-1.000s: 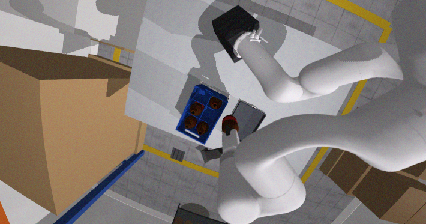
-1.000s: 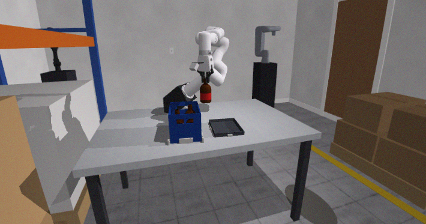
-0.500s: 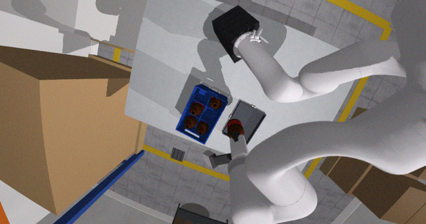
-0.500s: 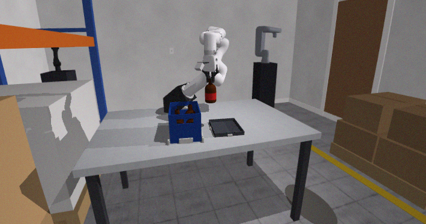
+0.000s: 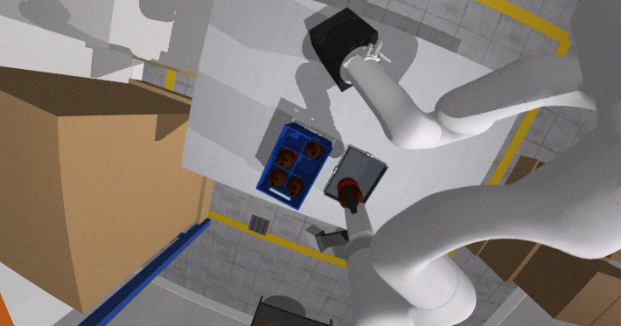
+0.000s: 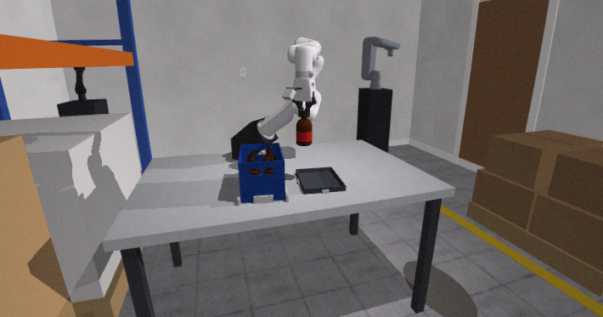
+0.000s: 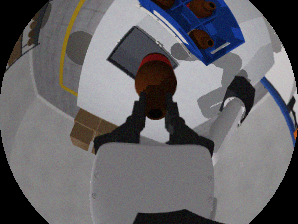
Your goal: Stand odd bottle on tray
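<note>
Now: the glass bottle 7 cm below my hand. The rest, counted from my hand: blue crate (3 cm ahead, 21 cm to the right, 25 cm below); dark tray (2 cm ahead, 7 cm to the left, 32 cm below).
</note>
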